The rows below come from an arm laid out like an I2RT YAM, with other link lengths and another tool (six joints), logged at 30 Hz.
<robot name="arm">
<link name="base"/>
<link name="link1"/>
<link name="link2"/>
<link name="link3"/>
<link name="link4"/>
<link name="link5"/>
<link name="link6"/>
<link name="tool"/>
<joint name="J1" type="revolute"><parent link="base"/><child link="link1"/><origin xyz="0.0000 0.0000 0.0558" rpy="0.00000 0.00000 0.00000"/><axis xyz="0 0 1"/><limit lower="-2.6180" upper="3.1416"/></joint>
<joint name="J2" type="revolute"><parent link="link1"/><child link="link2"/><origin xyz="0.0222 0.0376 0.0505" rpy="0.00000 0.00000 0.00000"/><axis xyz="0 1 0"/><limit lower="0.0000" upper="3.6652"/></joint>
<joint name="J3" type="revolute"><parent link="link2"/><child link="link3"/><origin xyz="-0.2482 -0.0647 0.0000" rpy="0.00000 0.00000 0.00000"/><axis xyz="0 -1 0"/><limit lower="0.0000" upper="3.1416"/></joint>
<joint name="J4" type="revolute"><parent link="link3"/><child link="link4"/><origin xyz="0.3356 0.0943 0.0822" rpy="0.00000 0.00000 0.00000"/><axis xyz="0 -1 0"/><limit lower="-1.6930" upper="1.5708"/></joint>
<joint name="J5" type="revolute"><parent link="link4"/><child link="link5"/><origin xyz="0.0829 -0.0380 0.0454" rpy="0.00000 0.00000 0.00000"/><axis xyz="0 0 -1"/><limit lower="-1.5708" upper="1.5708"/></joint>
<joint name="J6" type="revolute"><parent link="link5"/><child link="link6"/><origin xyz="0.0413 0.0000 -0.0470" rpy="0.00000 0.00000 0.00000"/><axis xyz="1 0 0"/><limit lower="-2.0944" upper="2.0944"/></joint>
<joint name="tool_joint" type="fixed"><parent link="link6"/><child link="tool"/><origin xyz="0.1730 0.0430 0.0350" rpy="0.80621 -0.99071 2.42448"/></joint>
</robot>
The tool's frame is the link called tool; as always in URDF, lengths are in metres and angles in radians.
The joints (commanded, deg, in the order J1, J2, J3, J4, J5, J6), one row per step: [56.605 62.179 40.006 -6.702 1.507 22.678]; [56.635 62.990 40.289 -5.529 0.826 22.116]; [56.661 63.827 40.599 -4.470 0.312 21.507]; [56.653 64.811 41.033 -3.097 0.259 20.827]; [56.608 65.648 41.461 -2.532 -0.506 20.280]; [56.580 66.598 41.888 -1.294 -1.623 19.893]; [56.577 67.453 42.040 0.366 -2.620 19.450]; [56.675 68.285 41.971 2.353 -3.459 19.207]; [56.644 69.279 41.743 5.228 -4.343 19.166]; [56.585 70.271 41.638 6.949 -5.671 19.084]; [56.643 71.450 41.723 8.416 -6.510 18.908]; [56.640 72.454 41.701 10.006 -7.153 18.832]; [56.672 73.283 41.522 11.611 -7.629 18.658]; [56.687 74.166 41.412 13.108 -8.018 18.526]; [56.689 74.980 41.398 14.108 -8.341 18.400]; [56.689 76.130 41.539 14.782 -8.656 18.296]
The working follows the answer.
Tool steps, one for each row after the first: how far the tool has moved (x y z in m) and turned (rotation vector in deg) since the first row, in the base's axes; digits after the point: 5 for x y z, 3 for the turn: [-0.00089 0.00466 0.00156 0.437 -0.489 0.897]; [-0.00132 0.00889 0.00254 0.712 -1.025 1.663]; [0.00056 0.01302 0.00494 1.067 -1.963 2.017]; [-0.00037 0.01685 0.00474 1.131 -2.162 2.902]; [-0.00187 0.02225 0.00699 1.831 -2.441 4.036]; [-0.00341 0.02727 0.00915 2.665 -2.964 5.114]; [-0.00530 0.03213 0.01079 3.655 -3.484 6.062]; [-0.00568 0.03702 0.01375 5.197 -4.192 6.834]; [-0.00814 0.04124 0.01236 6.000 -4.179 8.009]; [-0.00984 0.04554 0.00976 6.433 -4.256 8.901]; [-0.01051 0.04886 0.00820 7.009 -4.447 9.514]; [-0.01141 0.05147 0.00656 7.521 -4.793 10.053]; [-0.01180 0.05392 0.00457 7.956 -5.083 10.479]; [-0.01203 0.05593 0.00173 8.115 -5.185 10.828]; [-0.01193 0.05831 -0.00436 7.886 -4.955 11.156]
Tool pose at each row, in the base's axes (x y z in m, rotation vector in deg; rounded; the steps above come from the unrounded poses): [0.25117 0.47136 0.17286 -97.781 -52.828 -91.499]; [0.25028 0.47602 0.17442 -96.522 -53.292 -91.490]; [0.24985 0.48025 0.17539 -95.435 -53.833 -91.572]; [0.25173 0.48437 0.17780 -94.321 -54.198 -92.329]; [0.25080 0.48821 0.17760 -93.511 -54.851 -91.951]; [0.24930 0.49361 0.17985 -92.044 -55.107 -91.608]; [0.24777 0.49863 0.18201 -90.367 -55.304 -91.554]; [0.24587 0.50349 0.18364 -88.683 -55.257 -91.602]; [0.24550 0.50838 0.18661 -86.635 -54.653 -92.028]; [0.24303 0.51259 0.18521 -85.282 -54.674 -91.366]; [0.24133 0.51690 0.18261 -84.314 -54.892 -90.911]; [0.24066 0.52022 0.18106 -83.374 -54.843 -90.771]; [0.23976 0.52283 0.17942 -82.423 -54.872 -90.812]; [0.23937 0.52528 0.17743 -81.643 -54.873 -90.861]; [0.23914 0.52729 0.17458 -81.224 -54.996 -90.744]; [0.23924 0.52967 0.16850 -81.297 -55.318 -90.275]

